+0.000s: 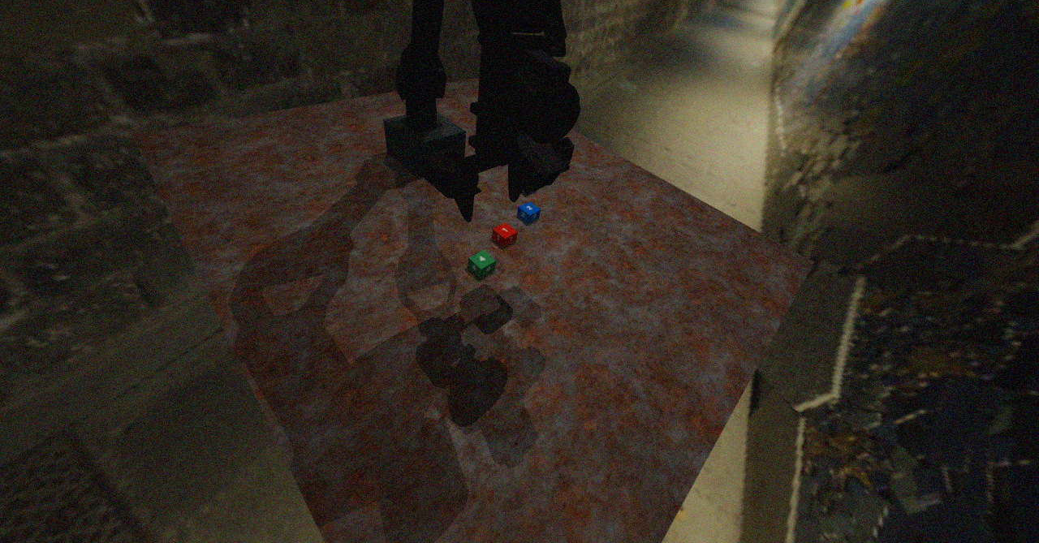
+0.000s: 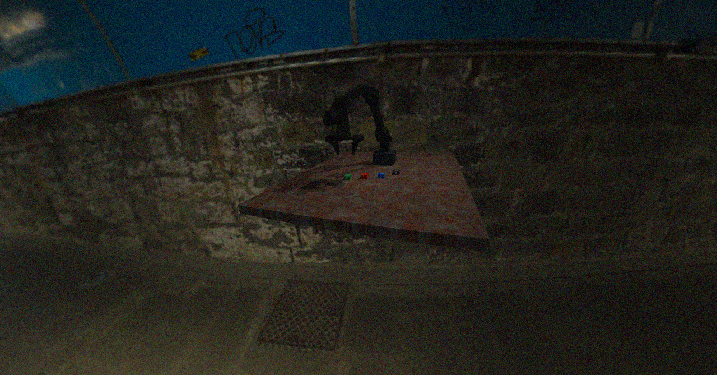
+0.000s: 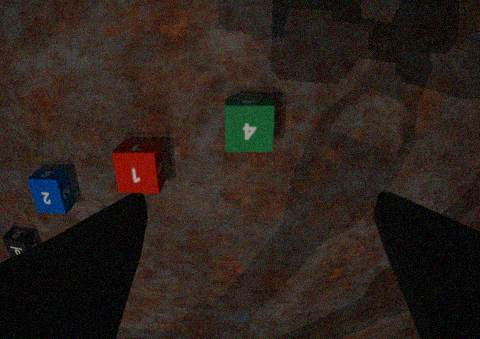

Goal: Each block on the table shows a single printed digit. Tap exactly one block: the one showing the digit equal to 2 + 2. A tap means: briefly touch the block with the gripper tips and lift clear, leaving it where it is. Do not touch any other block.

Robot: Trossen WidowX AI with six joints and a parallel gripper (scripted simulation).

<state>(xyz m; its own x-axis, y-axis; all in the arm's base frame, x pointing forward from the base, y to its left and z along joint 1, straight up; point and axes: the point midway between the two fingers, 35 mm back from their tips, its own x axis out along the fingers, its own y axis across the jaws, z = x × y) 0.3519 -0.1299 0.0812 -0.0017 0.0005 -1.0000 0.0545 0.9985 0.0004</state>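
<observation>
Now: the green block 11 cm below my gripper tip and 1 cm behind it. Also, from my gripper tip: blue block 17 cm to the left, 11 cm below, 5 cm behind; then black block 23 cm to the left, 12 cm behind, 11 cm below; then red block 11 cm below, 8 cm to the left, 3 cm behind.
</observation>
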